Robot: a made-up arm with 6 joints. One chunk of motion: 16 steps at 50 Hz.
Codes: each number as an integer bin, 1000 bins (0 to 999) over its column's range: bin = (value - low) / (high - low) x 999, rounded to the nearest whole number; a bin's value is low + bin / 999 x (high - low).
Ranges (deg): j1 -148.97..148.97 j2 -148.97..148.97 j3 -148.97..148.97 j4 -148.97..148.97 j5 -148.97..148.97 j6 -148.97..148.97
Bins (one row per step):
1: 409 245 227 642 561 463
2: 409 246 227 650 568 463
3: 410 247 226 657 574 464
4: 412 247 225 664 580 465
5: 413 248 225 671 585 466
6: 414 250 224 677 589 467
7: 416 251 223 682 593 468
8: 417 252 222 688 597 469
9: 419 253 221 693 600 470
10: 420 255 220 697 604 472
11: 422 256 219 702 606 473
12: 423 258 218 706 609 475
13: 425 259 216 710 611 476
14: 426 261 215 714 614 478
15: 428 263 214 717 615 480
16: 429 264 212 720 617 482
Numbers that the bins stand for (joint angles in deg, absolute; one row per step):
1: -26.99 -75.90 -81.27 42.50 18.34 -10.89
2: -26.99 -75.60 -81.27 44.88 20.43 -10.89
3: -26.69 -75.31 -81.57 46.97 22.22 -10.59
4: -26.10 -75.31 -81.87 49.06 24.01 -10.29
5: -25.80 -75.01 -81.87 51.15 25.50 -9.99
6: -25.50 -74.41 -82.16 52.94 26.69 -9.69
7: -24.90 -74.11 -82.46 54.43 27.89 -9.39
8: -24.60 -73.81 -82.76 56.22 29.08 -9.10
9: -24.01 -73.52 -83.06 57.71 29.97 -8.80
10: -23.71 -72.92 -83.36 58.90 31.17 -8.20
11: -23.11 -72.62 -83.66 60.39 31.76 -7.90
12: -22.82 -72.02 -83.95 61.59 32.66 -7.31
13: -22.22 -71.73 -84.55 62.78 33.25 -7.01
14: -21.92 -71.13 -84.85 63.97 34.15 -6.41
15: -21.32 -70.53 -85.15 64.87 34.45 -5.82
16: -21.03 -70.24 -85.74 65.76 35.04 -5.22

